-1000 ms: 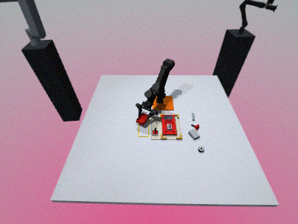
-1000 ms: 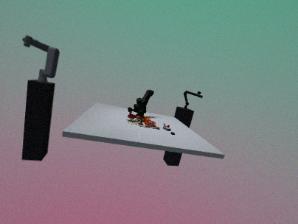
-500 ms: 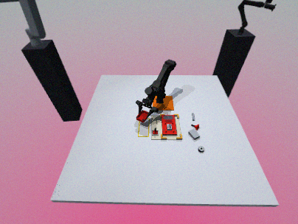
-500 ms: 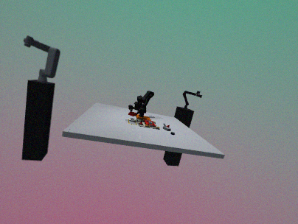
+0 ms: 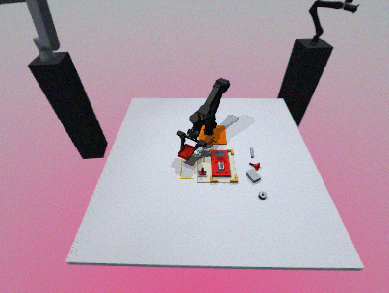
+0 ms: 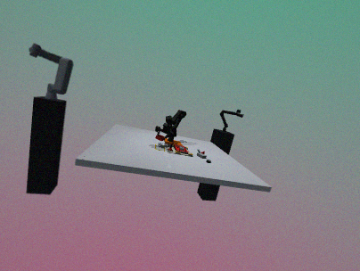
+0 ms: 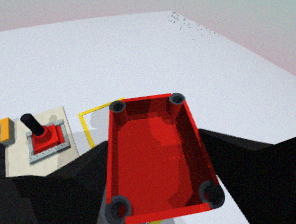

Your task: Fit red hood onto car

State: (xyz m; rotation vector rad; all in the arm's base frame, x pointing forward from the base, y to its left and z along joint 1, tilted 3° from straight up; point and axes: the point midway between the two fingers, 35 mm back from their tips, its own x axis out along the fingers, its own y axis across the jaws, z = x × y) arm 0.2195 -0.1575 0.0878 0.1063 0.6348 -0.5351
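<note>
My gripper tip is 10 mm past the red hood and 10 mm above it.
</note>
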